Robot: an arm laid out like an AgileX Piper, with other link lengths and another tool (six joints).
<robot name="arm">
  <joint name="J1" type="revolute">
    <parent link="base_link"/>
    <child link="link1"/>
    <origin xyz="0 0 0.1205" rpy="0 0 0"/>
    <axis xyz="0 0 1"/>
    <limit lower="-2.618" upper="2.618"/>
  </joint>
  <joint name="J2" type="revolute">
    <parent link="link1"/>
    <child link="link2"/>
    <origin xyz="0 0 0" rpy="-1.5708 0 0"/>
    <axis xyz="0 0 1"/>
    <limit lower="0" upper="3.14"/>
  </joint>
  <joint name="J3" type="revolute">
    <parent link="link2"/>
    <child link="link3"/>
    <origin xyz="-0.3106 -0.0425 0" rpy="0 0 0"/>
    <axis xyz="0 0 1"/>
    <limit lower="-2.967" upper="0"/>
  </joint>
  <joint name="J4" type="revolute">
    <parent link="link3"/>
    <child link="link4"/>
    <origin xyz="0.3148 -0.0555 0" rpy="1.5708 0 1.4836"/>
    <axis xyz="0 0 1"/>
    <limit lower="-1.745" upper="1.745"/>
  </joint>
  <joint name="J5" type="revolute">
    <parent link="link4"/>
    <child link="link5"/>
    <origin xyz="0 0 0" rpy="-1.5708 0 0"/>
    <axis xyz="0 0 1"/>
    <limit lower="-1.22" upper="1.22"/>
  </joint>
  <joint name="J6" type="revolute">
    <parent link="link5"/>
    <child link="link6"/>
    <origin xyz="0 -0.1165 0" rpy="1.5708 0 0"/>
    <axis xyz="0 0 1"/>
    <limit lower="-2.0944" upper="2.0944"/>
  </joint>
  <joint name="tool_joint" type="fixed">
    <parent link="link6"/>
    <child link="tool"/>
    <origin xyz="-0.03 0.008 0.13" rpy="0 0.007 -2.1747"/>
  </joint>
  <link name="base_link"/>
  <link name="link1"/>
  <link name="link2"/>
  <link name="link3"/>
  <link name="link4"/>
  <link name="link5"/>
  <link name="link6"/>
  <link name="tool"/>
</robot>
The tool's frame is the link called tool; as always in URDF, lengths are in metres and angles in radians.
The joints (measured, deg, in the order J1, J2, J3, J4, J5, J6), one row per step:
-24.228 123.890 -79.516 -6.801 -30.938 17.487
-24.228 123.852 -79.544 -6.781 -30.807 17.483
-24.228 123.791 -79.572 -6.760 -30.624 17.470
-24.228 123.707 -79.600 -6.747 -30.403 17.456
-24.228 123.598 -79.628 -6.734 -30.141 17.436
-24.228 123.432 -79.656 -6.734 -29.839 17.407
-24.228 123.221 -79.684 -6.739 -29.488 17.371
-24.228 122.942 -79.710 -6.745 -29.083 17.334
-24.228 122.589 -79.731 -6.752 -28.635 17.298
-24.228 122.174 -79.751 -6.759 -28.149 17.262
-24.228 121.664 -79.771 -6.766 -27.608 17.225
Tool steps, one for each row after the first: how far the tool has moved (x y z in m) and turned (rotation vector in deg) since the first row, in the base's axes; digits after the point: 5 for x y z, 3 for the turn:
0.00001 -0.00012 0.00017 0.028 0.058 -0.024
-0.00002 -0.00024 0.00040 0.056 0.146 -0.052
-0.00007 -0.00035 0.00075 0.082 0.251 -0.078
-0.00014 -0.00045 0.00125 0.105 0.374 -0.107
-0.00027 -0.00051 0.00228 0.102 0.490 -0.130
-0.00044 -0.00056 0.00366 0.086 0.615 -0.154
-0.00070 -0.00058 0.00565 0.061 0.730 -0.182
-0.00106 -0.00058 0.00834 0.022 0.823 -0.213
-0.00152 -0.00056 0.01163 -0.028 0.896 -0.249
-0.00211 -0.00050 0.01587 -0.099 0.934 -0.290

